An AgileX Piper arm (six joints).
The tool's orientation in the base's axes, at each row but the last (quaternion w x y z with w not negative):
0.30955 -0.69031 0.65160 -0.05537
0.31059 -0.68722 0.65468 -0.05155
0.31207 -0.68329 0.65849 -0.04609
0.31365 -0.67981 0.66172 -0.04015
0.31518 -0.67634 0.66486 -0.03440
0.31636 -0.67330 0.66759 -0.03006
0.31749 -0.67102 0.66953 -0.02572
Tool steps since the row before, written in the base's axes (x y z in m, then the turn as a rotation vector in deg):
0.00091 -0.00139 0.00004 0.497 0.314 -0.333
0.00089 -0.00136 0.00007 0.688 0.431 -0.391
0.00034 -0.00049 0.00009 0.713 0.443 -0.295
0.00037 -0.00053 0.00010 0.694 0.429 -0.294
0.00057 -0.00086 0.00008 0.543 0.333 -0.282
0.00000 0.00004 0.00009 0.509 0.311 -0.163
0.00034 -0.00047 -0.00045 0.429 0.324 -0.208
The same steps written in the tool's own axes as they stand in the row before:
0.00142 -0.00086 -0.00009 -0.112 -0.251 0.617
0.00137 -0.00088 -0.00012 -0.176 -0.382 0.797
0.00047 -0.00037 -0.00009 -0.217 -0.450 0.736
0.00050 -0.00041 -0.00010 -0.207 -0.435 0.721
0.00083 -0.00061 -0.00013 -0.140 -0.316 0.605
-0.00007 -0.00004 -0.00006 -0.169 -0.343 0.486
0.00064 -0.00014 0.00033 -0.171 -0.251 0.490

